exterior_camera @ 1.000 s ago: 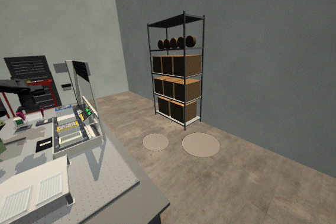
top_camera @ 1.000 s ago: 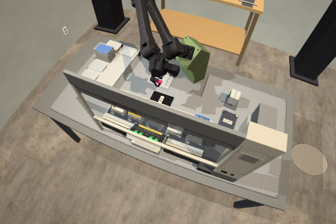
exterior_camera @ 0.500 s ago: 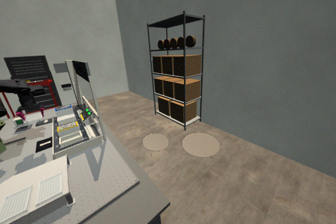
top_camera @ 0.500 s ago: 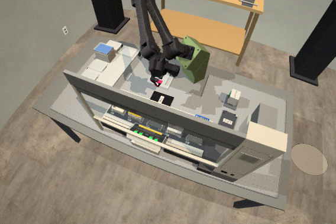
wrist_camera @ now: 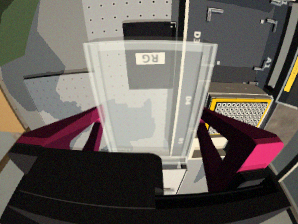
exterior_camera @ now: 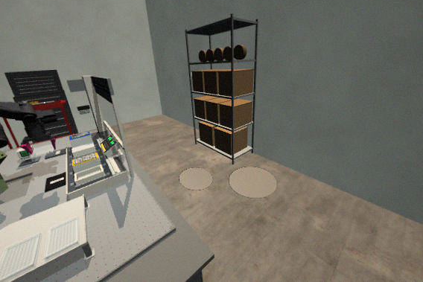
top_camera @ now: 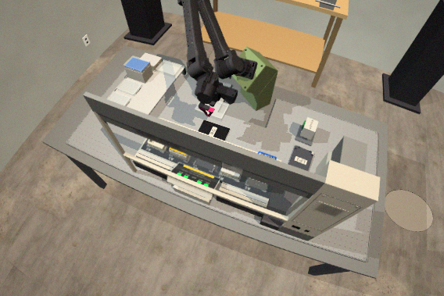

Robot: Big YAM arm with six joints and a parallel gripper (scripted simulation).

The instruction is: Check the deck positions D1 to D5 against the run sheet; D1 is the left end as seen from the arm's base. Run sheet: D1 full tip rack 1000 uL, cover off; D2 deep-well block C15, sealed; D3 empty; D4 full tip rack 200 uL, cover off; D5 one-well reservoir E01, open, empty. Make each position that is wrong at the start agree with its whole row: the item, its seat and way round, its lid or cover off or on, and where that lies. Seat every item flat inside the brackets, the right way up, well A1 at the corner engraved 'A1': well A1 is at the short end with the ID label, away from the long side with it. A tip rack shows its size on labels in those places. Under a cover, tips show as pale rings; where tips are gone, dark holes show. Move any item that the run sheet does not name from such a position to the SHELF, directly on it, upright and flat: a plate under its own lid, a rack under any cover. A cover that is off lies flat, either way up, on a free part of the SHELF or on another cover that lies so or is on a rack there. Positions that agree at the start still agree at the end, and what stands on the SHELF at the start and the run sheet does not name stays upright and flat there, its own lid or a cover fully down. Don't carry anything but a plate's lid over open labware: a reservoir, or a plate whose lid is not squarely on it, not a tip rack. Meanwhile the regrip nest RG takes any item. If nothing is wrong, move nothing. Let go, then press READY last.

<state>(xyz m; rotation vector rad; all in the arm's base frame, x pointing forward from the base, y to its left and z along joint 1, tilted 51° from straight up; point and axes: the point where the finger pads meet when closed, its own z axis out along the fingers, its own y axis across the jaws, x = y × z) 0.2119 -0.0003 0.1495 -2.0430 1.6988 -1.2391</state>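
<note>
Now: hand 200 mm above the black regrip nest. Round my hand: yellow-labelled tip rack (170 mm ahead, 100 mm below, 70 mm to the right); then one-well reservoir (200 mm to the right, 160 mm ahead, 140 mm below); then clear tip-rack cover (right at my hand).
</note>
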